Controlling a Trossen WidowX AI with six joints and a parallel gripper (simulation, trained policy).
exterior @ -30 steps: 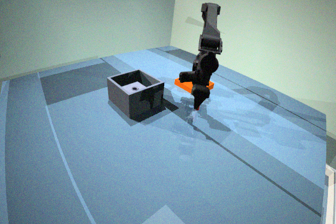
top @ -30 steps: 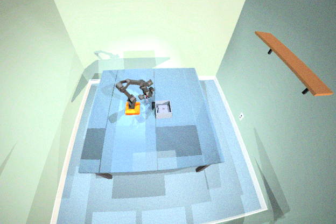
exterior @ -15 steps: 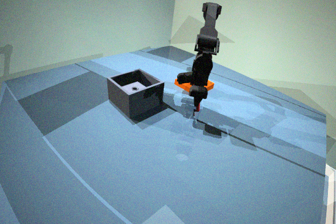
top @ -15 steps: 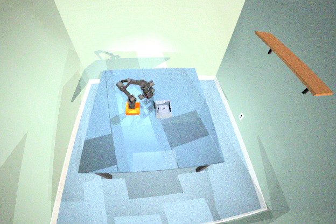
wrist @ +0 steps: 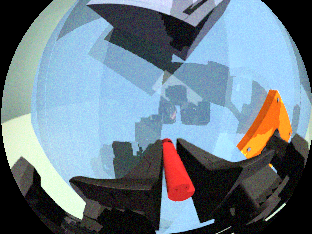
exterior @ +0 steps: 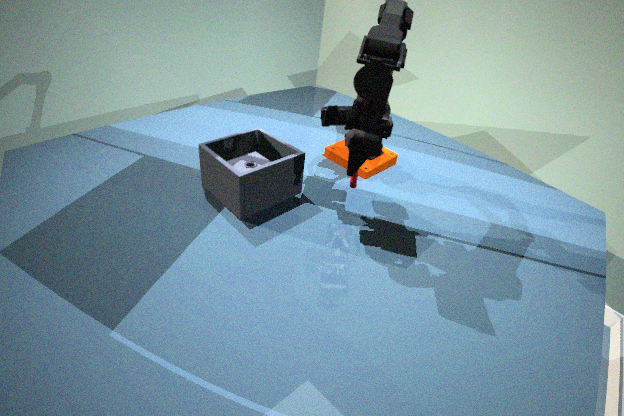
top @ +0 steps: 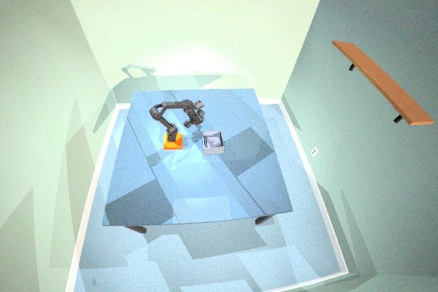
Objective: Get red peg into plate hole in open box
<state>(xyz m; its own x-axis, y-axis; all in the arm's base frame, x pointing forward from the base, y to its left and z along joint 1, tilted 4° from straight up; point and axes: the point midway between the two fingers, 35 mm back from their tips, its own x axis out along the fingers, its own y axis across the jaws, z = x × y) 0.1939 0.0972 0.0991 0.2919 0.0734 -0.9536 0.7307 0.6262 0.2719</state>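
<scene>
The plate lies 120 mm ahead of my gripper tip, 160 mm to the right of it and 30 mm below it. Round my gripper tip: red peg (10 mm behind, 10 mm above); then grey box (120 mm ahead, 160 mm to the right, 50 mm below).
</scene>
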